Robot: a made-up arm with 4 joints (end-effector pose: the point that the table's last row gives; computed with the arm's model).
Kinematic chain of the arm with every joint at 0, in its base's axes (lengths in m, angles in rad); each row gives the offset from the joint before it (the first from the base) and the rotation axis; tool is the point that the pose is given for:
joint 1: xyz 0 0 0.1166 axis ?
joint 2: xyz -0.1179 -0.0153 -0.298 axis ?
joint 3: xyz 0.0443 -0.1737 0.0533 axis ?
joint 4: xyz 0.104 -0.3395 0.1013 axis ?
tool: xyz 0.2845 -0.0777 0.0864
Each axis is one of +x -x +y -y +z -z.
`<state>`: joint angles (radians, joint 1 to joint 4).
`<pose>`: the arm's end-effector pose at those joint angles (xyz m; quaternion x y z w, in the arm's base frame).
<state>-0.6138 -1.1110 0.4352 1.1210</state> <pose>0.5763 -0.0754 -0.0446 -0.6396 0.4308 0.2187 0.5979</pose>
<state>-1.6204 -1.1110 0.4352 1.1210</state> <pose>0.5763 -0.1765 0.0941 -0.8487 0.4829 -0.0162 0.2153</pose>
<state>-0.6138 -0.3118 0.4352 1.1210</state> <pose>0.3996 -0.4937 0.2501 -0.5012 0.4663 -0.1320 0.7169</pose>
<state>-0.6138 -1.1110 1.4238 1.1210</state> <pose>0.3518 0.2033 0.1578 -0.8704 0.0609 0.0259 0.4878</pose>
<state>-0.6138 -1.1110 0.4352 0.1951</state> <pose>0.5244 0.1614 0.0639 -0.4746 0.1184 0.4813 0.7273</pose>
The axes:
joint 1: +x
joint 2: -z
joint 3: -x
joint 4: +y

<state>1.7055 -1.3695 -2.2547 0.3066</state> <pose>-0.0426 0.5672 0.6215 -0.6093 -0.1224 -0.7102 0.3308</pose>
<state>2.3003 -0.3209 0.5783 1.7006</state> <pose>0.2673 0.4982 -0.1745 0.4783 0.3789 0.5765 0.5434</pose>
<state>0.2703 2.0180 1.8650 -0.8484</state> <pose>0.0380 -0.3896 0.0572 -0.5153 0.5225 -0.2150 0.6443</pose>
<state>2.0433 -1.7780 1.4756 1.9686</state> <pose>0.2561 -0.2190 0.2109 0.2190 0.0818 0.0664 0.9700</pose>
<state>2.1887 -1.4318 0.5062 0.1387</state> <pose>0.4059 -0.2779 0.3580 0.5510 -0.6036 0.1840 0.5460</pose>
